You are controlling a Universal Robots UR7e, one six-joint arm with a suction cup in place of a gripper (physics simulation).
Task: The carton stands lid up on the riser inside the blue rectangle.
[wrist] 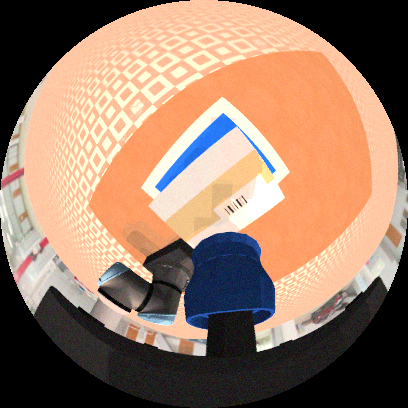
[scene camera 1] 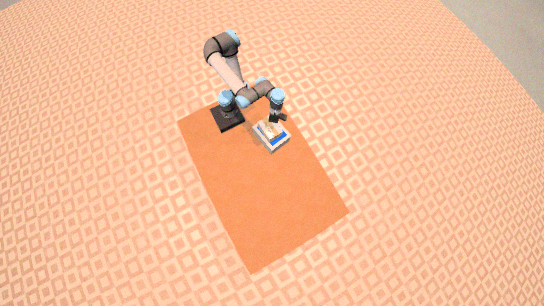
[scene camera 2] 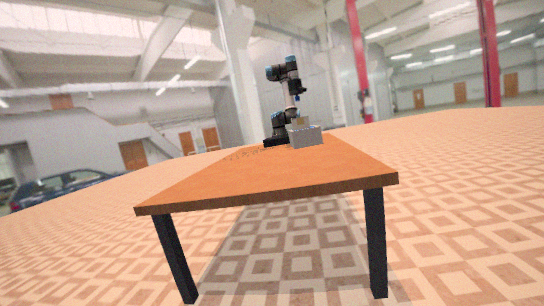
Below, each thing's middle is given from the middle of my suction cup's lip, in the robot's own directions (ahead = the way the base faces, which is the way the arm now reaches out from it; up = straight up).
Now: the carton [wrist: 226,187] 17 cm below my suction cup, 2 cm behind it and 1 cm to the right of it. From my suction cup the other things lie so: riser [wrist: 218,119]: 27 cm below, 1 cm behind.
